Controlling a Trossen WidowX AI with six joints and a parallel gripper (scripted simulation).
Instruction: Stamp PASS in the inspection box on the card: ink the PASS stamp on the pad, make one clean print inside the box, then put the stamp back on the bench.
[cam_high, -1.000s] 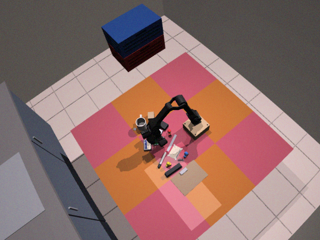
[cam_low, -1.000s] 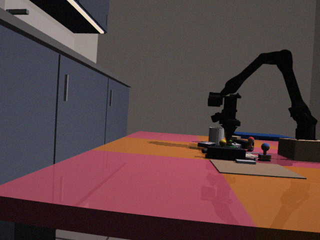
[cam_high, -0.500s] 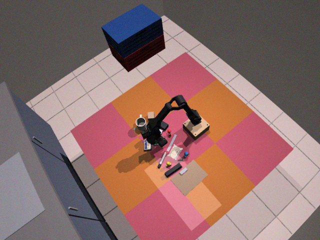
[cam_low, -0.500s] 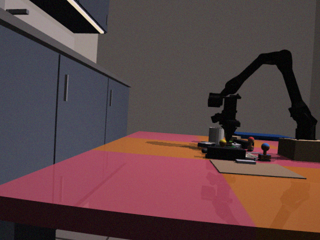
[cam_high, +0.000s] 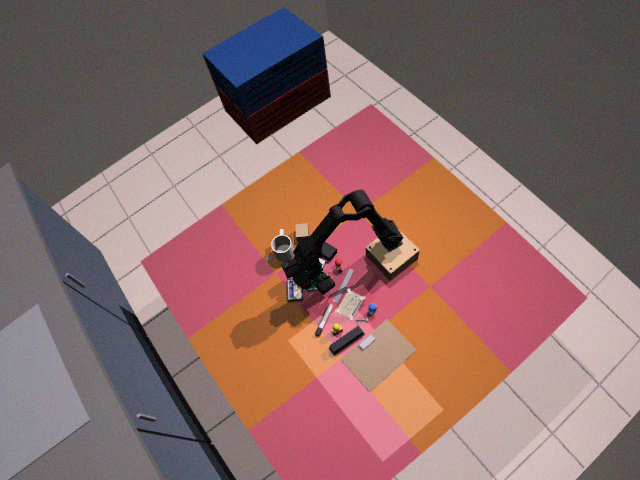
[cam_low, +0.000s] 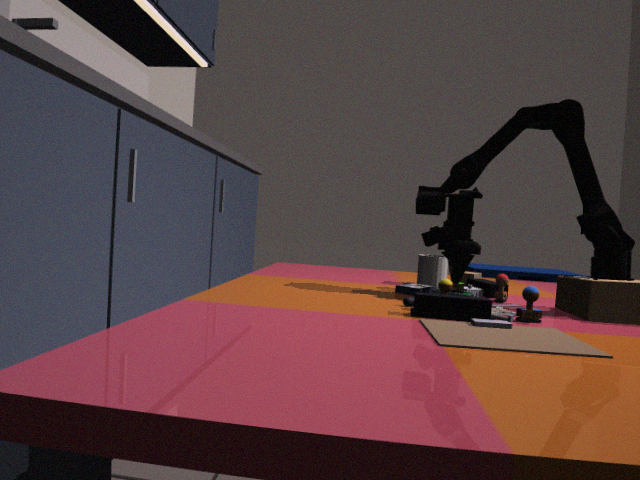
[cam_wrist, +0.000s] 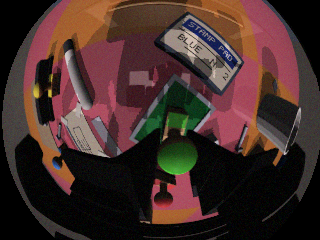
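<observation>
The green-knobbed stamp is right at my gripper tip. Also, from my gripper tip: red-knobbed stamp (11 cm behind, 2 cm below, 1 cm to the right); green ink pad (3 cm below); blue-labelled tin (9 cm ahead, 2 cm to the right, 2 cm below).
</observation>
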